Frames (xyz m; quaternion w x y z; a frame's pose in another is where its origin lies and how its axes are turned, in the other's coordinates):
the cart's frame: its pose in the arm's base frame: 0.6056 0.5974 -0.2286 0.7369 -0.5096 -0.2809 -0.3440
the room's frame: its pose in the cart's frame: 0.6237 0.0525 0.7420 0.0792 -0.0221 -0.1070 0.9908
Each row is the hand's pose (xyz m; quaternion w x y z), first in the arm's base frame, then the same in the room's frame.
Working: the arm's base frame: its pose in the room's frame: 0.5762 1.1390 -0.9558 0.3579 0.3718 -0.4114 -0.7513

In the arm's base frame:
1: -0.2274 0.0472 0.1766 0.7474 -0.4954 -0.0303 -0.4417
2: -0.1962 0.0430 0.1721 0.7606 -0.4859 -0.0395 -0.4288
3: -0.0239 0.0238 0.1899 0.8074 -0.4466 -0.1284 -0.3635
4: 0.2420 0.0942 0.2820 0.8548 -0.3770 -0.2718 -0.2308
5: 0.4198 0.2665 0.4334 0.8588 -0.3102 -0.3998 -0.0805
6: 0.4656 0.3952 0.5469 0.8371 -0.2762 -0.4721 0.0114
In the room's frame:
1: 0.5428 1.3739 -0.7860 0.1074 0.2595 0.2180 -0.9346
2: 0.5310 1.3477 -0.7997 0.1145 0.2556 0.1974 -0.9395
3: 0.4309 1.2164 -0.8553 0.1291 0.1935 0.0925 -0.9682
4: 0.2444 0.9960 -0.8279 0.1609 0.0737 -0.0800 -0.9810
5: 0.0720 0.8294 -0.6642 0.1977 -0.0589 -0.2335 -0.9502
6: -0.0164 0.7786 -0.5188 0.2166 -0.1470 -0.3101 -0.9139

